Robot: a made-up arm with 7 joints. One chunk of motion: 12 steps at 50 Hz.
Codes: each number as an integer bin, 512 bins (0 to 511) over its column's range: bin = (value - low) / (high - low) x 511, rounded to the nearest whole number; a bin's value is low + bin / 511 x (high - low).
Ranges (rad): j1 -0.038..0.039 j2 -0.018..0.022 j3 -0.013..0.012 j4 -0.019..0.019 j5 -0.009..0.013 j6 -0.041..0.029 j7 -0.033..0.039
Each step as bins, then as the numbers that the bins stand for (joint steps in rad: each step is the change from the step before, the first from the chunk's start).
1 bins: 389 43 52 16 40 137 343
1 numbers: 0.02062 -0.01463 -0.01046 -0.01781 -0.00728 -0.02223 0.01533
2 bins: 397 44 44 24 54 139 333
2 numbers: 0.02182 -0.01456 -0.01085 -0.01722 -0.00668 -0.02196 0.01392
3 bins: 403 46 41 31 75 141 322
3 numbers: 0.02273 -0.01440 -0.01099 -0.01669 -0.00577 -0.02168 0.01237
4 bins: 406 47 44 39 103 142 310
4 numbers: 0.02318 -0.01432 -0.01085 -0.01610 -0.00457 -0.02155 0.01068
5 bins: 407 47 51 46 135 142 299
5 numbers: 0.02333 -0.01432 -0.01050 -0.01558 -0.00319 -0.02155 0.00913
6 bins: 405 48 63 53 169 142 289
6 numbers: 0.02303 -0.01424 -0.00992 -0.01506 -0.00172 -0.02155 0.00772
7 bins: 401 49 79 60 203 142 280
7 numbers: 0.02242 -0.01416 -0.00914 -0.01454 -0.00026 -0.02155 0.00645
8 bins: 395 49 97 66 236 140 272
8 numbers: 0.02152 -0.01416 -0.00825 -0.01409 0.00116 -0.02182 0.00532
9 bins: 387 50 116 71 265 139 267
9 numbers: 0.02032 -0.01409 -0.00732 -0.01372 0.00241 -0.02196 0.00462
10 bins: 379 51 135 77 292 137 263
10 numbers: 0.01911 -0.01401 -0.00640 -0.01327 0.00357 -0.02223 0.00406
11 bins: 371 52 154 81 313 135 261
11 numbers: 0.01790 -0.01393 -0.00547 -0.01298 0.00448 -0.02251 0.00377
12 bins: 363 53 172 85 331 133 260
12 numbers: 0.01670 -0.01385 -0.00459 -0.01268 0.00525 -0.02278 0.00363
